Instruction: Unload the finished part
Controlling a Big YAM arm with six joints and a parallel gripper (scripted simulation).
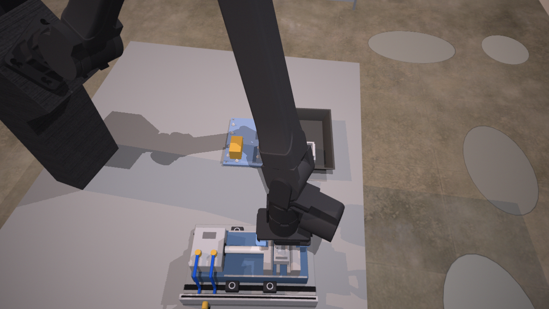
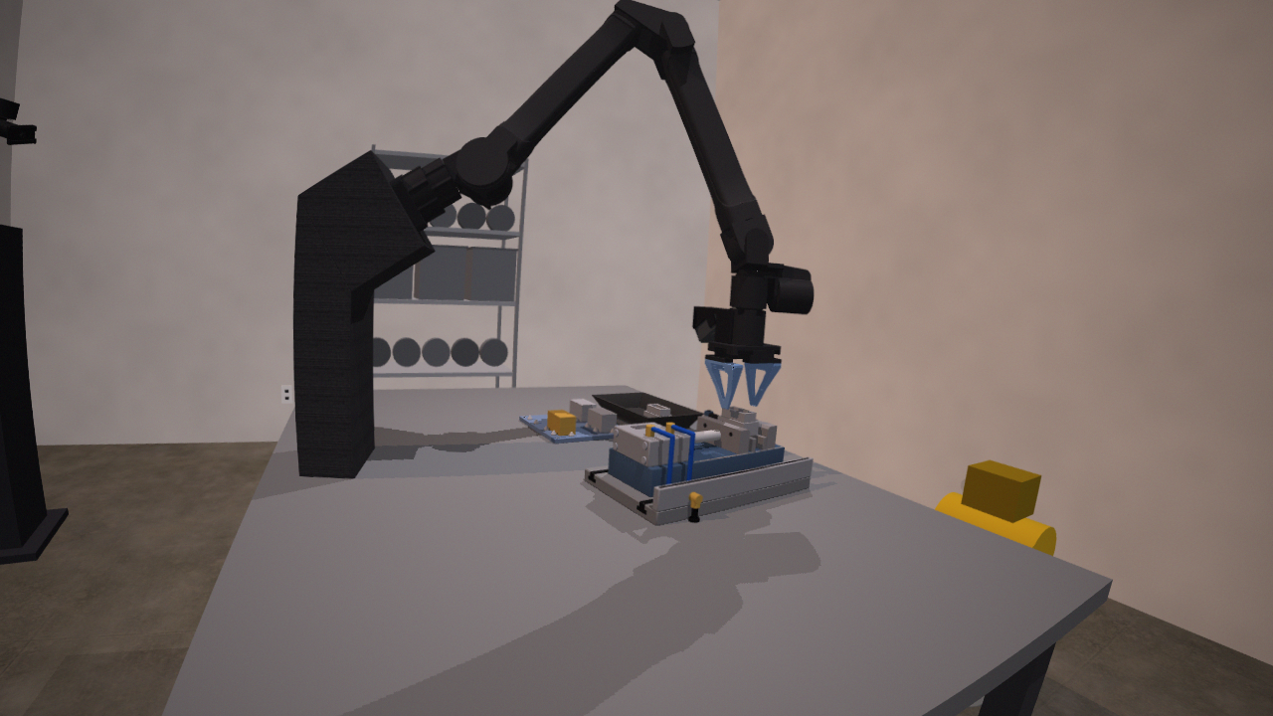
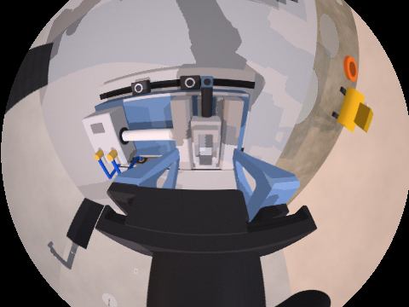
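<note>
Now: hand 70 mm past the blue vise, 10 mm to the right of it and 90 mm above it. Also, from my hand: rail 80 mm behind, 90 mm to the right, 90 mm below; then orange block 110 mm behind, 350 mm to the left, 100 mm below; then actuator box 160 mm behind, 10 mm to the left, 50 mm below.
</note>
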